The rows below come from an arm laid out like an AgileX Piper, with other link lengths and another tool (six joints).
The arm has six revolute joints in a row. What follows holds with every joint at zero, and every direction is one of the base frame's. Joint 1 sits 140.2 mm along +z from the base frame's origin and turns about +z. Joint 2 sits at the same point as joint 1 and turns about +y. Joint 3 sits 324.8 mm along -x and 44.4 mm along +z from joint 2 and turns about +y. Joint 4 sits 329.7 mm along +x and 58.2 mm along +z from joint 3 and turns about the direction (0.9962, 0, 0.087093). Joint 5 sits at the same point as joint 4 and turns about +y. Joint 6 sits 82.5 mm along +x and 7.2 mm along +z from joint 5 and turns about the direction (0.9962, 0, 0.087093). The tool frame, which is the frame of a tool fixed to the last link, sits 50.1 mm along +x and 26 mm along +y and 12.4 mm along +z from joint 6; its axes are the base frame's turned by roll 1.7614, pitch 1.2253 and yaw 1.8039 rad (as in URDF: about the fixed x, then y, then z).
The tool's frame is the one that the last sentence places.
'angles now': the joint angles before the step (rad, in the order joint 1, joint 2, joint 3, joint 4, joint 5, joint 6). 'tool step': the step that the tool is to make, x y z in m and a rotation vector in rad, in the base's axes. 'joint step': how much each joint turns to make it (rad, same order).
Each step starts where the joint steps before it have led.
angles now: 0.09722 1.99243 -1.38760 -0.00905 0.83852 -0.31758
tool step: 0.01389 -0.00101 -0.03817 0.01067 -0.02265 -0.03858
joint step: -0.00472 0.08096 0.00002 -0.00001 -0.10432 0.03557
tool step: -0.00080 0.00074 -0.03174 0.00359 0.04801 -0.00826
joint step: 0.00000 0.06240 -0.00001 0.00906 -0.01491 0.00305
